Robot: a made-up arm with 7 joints.
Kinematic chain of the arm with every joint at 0, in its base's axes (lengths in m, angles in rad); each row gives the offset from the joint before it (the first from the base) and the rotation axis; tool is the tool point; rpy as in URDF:
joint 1: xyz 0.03 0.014 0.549 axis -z
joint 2: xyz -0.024 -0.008 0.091 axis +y
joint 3: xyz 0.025 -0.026 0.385 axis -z
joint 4: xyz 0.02 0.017 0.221 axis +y
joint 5: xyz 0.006 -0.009 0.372 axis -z
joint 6: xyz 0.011 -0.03 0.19 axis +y
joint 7: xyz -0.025 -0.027 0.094 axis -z
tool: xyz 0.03 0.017 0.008 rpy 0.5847 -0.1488 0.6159
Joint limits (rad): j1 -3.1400..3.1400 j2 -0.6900..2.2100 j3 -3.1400..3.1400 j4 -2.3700..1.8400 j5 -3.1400..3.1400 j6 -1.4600..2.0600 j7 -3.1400..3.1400
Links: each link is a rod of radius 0.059 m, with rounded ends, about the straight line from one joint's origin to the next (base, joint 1, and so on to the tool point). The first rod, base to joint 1, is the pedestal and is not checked.
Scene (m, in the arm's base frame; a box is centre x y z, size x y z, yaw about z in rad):
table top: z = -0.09
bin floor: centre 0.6 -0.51 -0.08 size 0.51 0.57 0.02 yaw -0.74
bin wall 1: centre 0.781 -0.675 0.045 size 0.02 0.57 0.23 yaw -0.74
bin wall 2: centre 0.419 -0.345 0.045 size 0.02 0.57 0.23 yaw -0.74
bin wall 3: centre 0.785 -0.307 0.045 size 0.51 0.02 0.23 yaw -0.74
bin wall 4: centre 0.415 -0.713 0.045 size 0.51 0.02 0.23 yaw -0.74
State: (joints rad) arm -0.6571 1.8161 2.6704 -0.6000 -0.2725 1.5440 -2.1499
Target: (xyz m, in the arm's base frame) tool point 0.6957 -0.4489 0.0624
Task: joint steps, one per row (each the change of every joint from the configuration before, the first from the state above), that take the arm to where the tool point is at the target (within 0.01 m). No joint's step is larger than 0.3 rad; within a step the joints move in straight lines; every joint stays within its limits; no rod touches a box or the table.
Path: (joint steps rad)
1: 0.2982 -0.1679 0.1144 -0.2843 -0.0521 0.0751 0.0333
2: 0.2982 -0.1678 0.1144 -0.2844 -0.0521 0.0752 0.0333
3: 0.2982 -0.1679 0.1144 -0.2843 -0.0521 0.0751 0.0333
4: 0.2982 -0.1678 0.1144 -0.2844 -0.0521 0.0751 0.0333
5: -0.0022 0.2157 0.0060 0.1679 0.0042 -0.0553 -0.0173
6: -0.0022 0.2157 0.0060 0.1678 0.0043 -0.0554 -0.0173

